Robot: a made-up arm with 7 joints. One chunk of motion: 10 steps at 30 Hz.
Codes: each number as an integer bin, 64 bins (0 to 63) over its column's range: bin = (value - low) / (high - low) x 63, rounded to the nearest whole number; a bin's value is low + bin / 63 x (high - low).
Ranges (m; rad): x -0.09..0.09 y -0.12..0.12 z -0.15..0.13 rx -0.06..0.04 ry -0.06..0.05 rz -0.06..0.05
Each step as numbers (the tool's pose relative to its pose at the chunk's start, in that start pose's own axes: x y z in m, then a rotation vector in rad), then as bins.
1 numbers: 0.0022 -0.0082 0.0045 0.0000 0.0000 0.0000
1 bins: 32 29 35 38 34 34
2 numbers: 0.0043 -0.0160 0.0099 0.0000 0.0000 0.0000
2 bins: 33 27 36 38 34 34
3 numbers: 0.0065 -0.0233 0.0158 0.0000 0.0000 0.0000
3 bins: 34 25 37 38 34 34
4 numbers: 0.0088 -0.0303 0.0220 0.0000 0.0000 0.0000
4 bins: 35 24 39 38 34 34
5 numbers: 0.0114 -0.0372 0.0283 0.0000 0.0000 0.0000
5 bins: 35 22 40 38 34 34
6 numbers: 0.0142 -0.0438 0.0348 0.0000 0.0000 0.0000
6 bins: 36 20 42 38 34 34
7 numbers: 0.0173 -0.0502 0.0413 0.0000 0.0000 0.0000
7 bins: 38 18 43 38 34 34
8 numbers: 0.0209 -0.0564 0.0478 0.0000 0.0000 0.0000
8 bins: 39 17 45 38 34 34
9 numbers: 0.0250 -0.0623 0.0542 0.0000 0.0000 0.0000
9 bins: 40 15 46 38 34 34
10 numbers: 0.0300 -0.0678 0.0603 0.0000 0.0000 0.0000
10 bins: 42 14 47 38 34 34
